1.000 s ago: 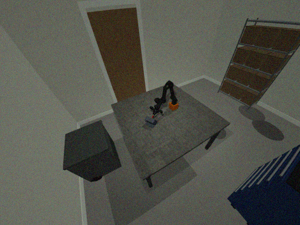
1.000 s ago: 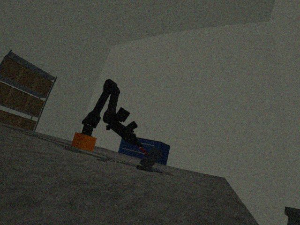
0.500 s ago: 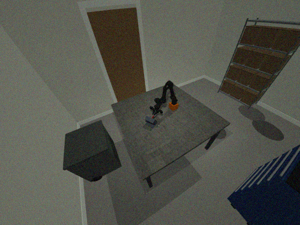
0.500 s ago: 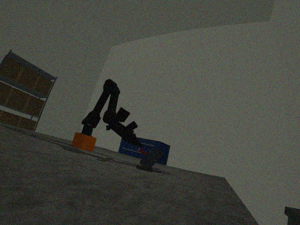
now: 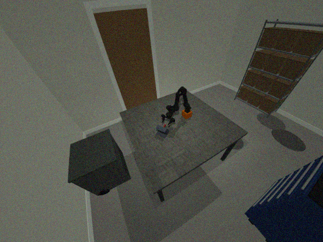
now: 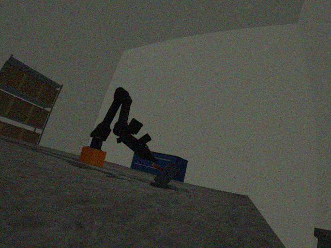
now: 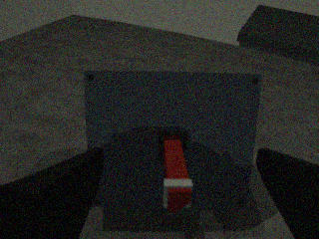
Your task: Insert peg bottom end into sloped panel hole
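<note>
Right now the red peg is 20 mm below my gripper tip. Round my gripper tip: sloped panel: 50 mm ahead, 30 mm to the left, 50 mm below.
</note>
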